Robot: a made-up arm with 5 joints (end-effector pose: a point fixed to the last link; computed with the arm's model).
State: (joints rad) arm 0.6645 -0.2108 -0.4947 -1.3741 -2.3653
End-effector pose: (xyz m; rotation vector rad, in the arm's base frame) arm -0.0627 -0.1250 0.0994 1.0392 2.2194 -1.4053
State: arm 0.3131 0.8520 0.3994 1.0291 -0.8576
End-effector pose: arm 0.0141 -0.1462 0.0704 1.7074 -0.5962 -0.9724
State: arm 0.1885 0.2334 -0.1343 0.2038 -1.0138
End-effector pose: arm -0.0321 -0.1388 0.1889 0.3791 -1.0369 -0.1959
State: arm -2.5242 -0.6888 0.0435 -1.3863 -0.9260
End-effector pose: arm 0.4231 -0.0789 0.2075 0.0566 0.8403 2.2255
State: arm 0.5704 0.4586 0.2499 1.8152 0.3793
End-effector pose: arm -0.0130 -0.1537 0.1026 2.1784 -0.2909 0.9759
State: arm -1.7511 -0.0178 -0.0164 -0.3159 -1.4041
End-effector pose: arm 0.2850 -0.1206 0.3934 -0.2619 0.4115 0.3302
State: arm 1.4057 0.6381 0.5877 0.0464 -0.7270
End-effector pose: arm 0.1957 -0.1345 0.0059 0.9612 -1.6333 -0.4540
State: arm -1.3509 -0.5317 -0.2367 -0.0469 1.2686
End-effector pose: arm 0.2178 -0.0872 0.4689 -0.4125 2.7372 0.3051
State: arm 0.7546 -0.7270 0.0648 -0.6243 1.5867
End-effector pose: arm -0.0830 -0.0766 0.1053 -0.2736 0.7740 -1.0212
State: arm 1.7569 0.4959 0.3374 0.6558 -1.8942
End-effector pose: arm 0.2164 -0.1657 -0.0179 -1.6463 2.3093 0.9194
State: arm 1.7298 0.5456 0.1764 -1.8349 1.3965
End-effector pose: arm 0.2997 -0.1685 -0.0430 0.1376 -0.0955 -0.9818
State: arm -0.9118 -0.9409 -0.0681 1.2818 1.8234
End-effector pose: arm 0.1522 0.0163 0.5090 0.9192 2.7324 0.3788
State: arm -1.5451 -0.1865 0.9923 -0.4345 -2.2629
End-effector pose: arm 0.2708 -0.0907 0.3863 -1.1844 -0.5355 0.8520
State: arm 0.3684 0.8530 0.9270 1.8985 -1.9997
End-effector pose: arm -0.0109 -0.1525 0.0316 -1.1728 0.3106 2.8039
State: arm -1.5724 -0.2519 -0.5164 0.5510 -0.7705
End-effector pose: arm 0.2857 -0.1052 0.4165 0.4379 1.1109 -0.0781
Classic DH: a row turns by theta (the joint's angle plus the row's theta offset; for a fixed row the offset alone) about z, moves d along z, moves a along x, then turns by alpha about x. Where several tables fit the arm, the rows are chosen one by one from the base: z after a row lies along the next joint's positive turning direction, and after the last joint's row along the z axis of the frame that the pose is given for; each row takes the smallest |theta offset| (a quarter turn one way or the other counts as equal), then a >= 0, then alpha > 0; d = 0 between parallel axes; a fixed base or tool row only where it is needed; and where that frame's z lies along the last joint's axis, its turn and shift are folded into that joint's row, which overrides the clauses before.
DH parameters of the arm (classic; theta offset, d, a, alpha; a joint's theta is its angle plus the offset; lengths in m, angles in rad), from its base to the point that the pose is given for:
base (fixed): 0 0.1974 0.1796 1.5708
joint 1: -1.5708 -0.0247 0.0057 -1.5708
joint 2: -1.5708 -0.2041 0.1798 -1.5708
joint 3: 0 -0.0654 -0.0064 1.5708
joint 4: -1.4002 -0.0362 -0.0097 1.4013
joint 5: -1.5007 0.0329 -0.0249 -1.4366
tool (fixed): -2.9947 -0.0192 0 0

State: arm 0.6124 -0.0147 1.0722 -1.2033 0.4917
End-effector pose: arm -0.0149 -0.1430 0.0828 -0.2681 0.5424 -1.3205
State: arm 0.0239 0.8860 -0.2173 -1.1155 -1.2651
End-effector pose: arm -0.0324 -0.1110 0.0974 -0.2749 -1.3762 0.0215
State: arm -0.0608 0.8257 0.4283 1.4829 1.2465
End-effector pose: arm -0.0474 -0.1329 0.1828 2.3554 0.2610 1.0765
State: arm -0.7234 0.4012 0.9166 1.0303 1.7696
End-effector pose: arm 0.0495 -0.1086 0.3551 2.1319 1.2347 0.0479
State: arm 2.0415 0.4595 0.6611 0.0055 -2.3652
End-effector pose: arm 0.2596 -0.1360 0.0019 -0.5432 1.9042 1.3008
